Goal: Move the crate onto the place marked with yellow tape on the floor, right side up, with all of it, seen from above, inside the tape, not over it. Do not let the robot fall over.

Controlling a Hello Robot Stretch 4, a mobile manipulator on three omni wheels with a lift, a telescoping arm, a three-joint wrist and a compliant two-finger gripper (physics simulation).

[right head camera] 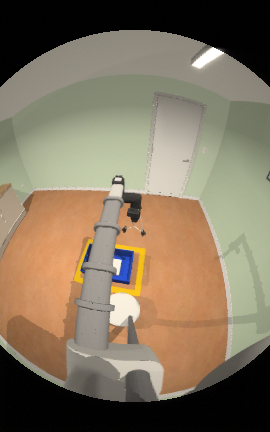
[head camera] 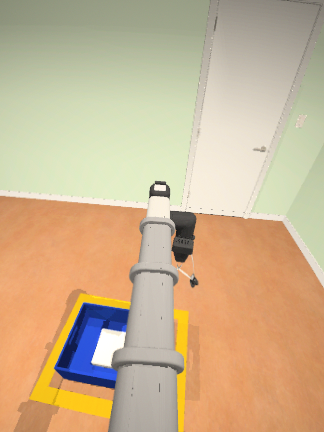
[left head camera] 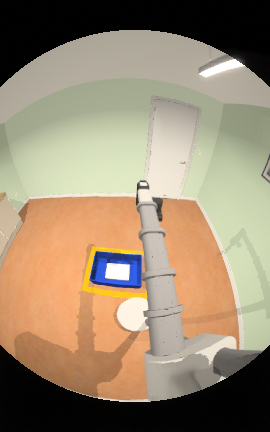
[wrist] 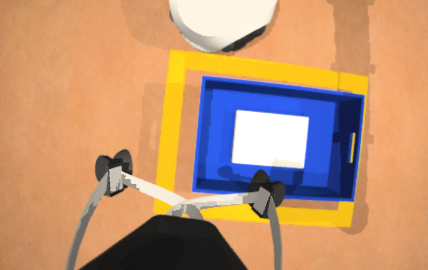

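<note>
The blue crate stands right side up within the yellow tape, with a white block inside. In the wrist view, floor shows between crate and left tape strip; its right rim hides most of the right strip, so clearance there is unclear. My gripper is open and empty, high above the floor, apart from the crate. The arm hides part of the crate in the head view.
My round white base stands close beside the tape. A door is in the far wall. A cabinet stands at the left wall.
</note>
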